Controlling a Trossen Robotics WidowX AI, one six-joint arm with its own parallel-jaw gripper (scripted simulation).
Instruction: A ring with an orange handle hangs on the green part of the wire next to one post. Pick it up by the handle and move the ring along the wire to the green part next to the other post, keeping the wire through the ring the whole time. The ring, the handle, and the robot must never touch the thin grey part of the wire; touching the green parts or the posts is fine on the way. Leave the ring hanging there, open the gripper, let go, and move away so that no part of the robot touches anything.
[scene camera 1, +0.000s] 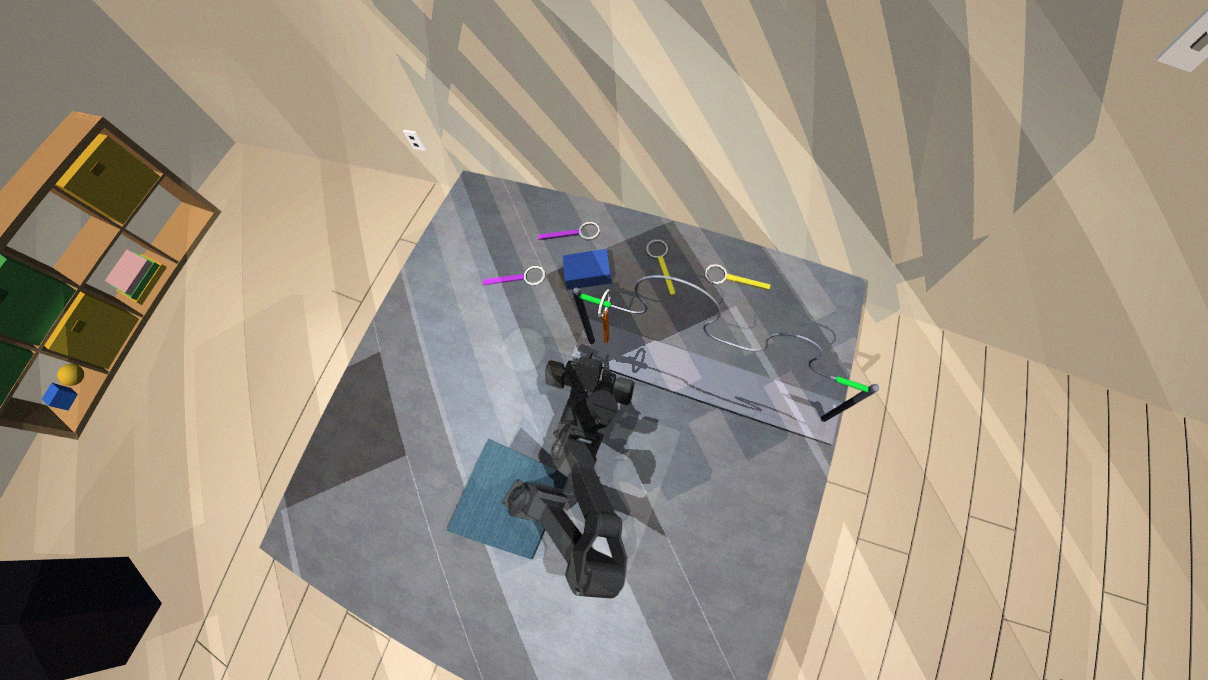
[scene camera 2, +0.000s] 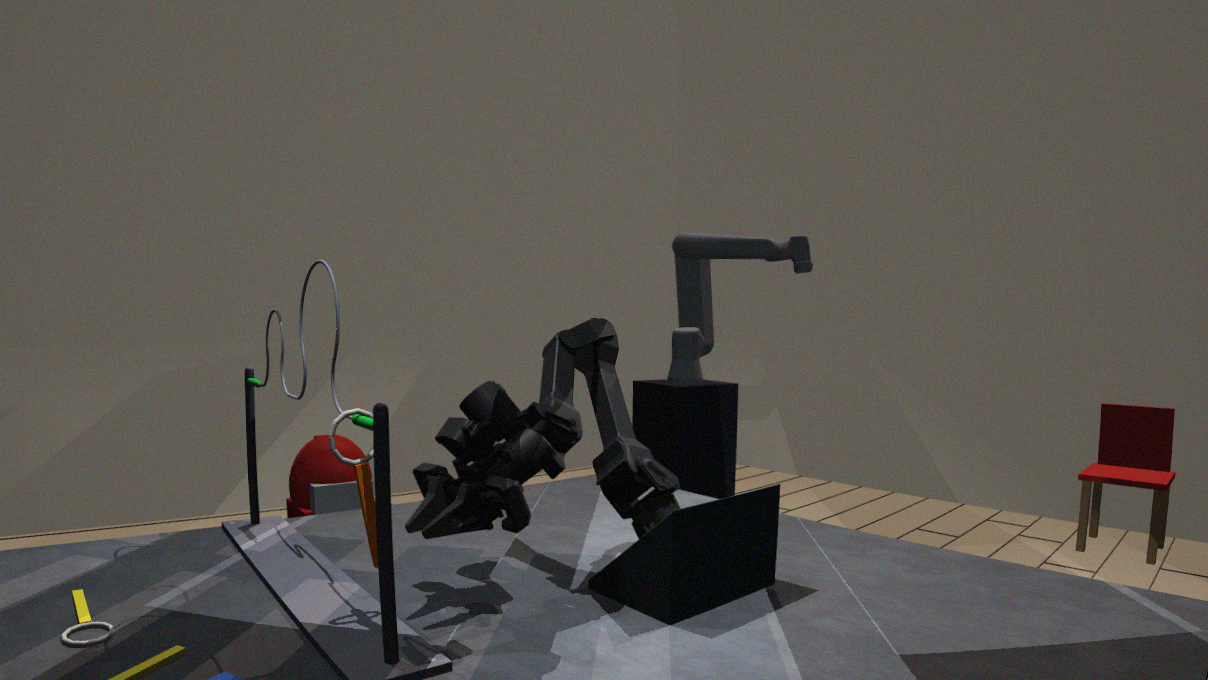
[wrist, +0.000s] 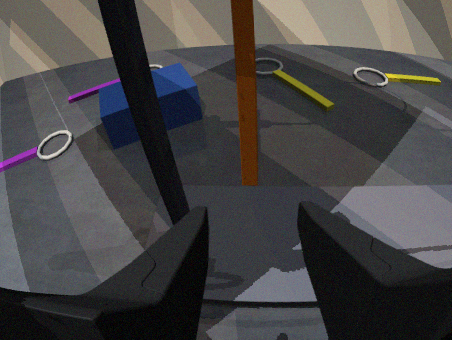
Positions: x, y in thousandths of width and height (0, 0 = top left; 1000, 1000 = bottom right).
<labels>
The gripper shows in scene camera 1 (496, 521), in scene camera 2 (344, 783) and in the wrist view (561, 634).
</labels>
